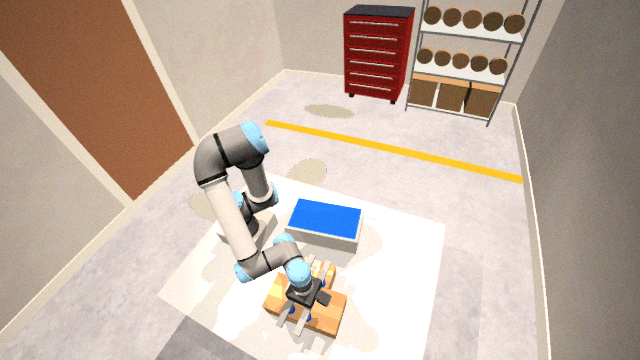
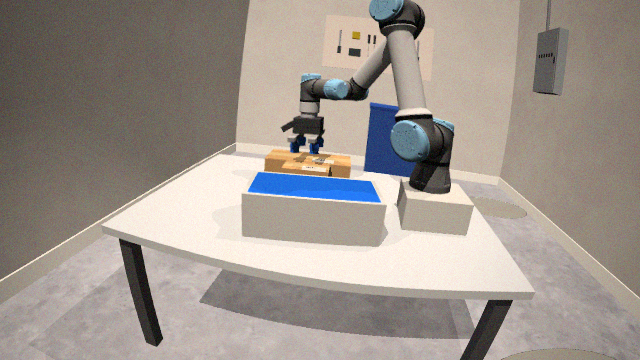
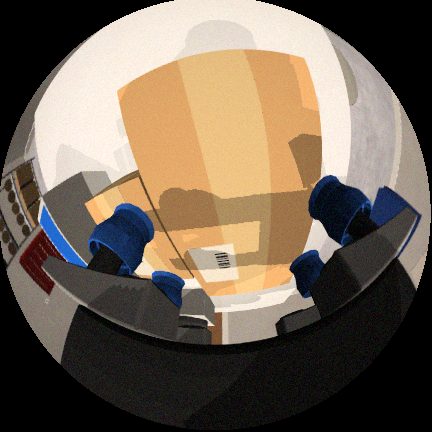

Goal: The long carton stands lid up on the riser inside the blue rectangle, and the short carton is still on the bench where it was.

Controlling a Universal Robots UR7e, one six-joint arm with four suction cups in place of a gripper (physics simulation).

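Seen in the pictures: hand, its tool point: (image 2: 307, 148) (image 3: 236, 252); arm's base, origin of its link: (image 2: 429, 186) (image 3: 187, 319).
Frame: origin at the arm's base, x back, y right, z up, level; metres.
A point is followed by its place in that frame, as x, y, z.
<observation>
The long carton (image 1: 327, 312) {-0.541, 0.207, -0.002} (image 2: 280, 158) {-0.533, 0.132, -0.002} (image 3: 225, 125) {-0.528, 0.194, -0.001} lies flat on the bench (image 1: 400, 260) {-0.763, -0.163, -0.102} (image 2: 180, 210) {-0.766, -0.239, -0.102}, with a pale tape strip and a barcode label on top. The short carton (image 1: 330, 275) {-0.494, 0.062, -0.002} (image 2: 294, 166) {-0.464, 0.051, -0.003} (image 3: 122, 192) {-0.496, 0.093, -0.002} lies on the bench close beside its riser-facing side. The riser (image 1: 320, 240) {-0.376, -0.095, -0.037} (image 2: 310, 218) {-0.353, -0.294, -0.032} (image 3: 70, 195) {-0.516, -0.115, -0.047} bears the blue rectangle (image 1: 325, 218) {-0.367, -0.190, 0.018} (image 2: 315, 187) {-0.358, -0.203, 0.018} (image 3: 55, 235) {-0.466, -0.180, 0.018}, with no carton on it. My gripper (image 1: 306, 301) {-0.445, 0.190, 0.032} (image 2: 305, 146) {-0.445, 0.190, 0.032} (image 3: 232, 250) {-0.445, 0.190, 0.032} holds nothing. Its blue suction cups point down and hang low over the long carton, seemingly a small gap above it.
The arm's base block (image 2: 435, 215) {0.002, -0.143, -0.045} stands on the bench beside the riser. A red drawer cabinet (image 1: 372, 57) and a shelf rack (image 1: 515, 62) stand at the far wall. A blue panel (image 2: 385, 142) stands behind the bench. A wall box (image 2: 550, 62) hangs at the right.
</observation>
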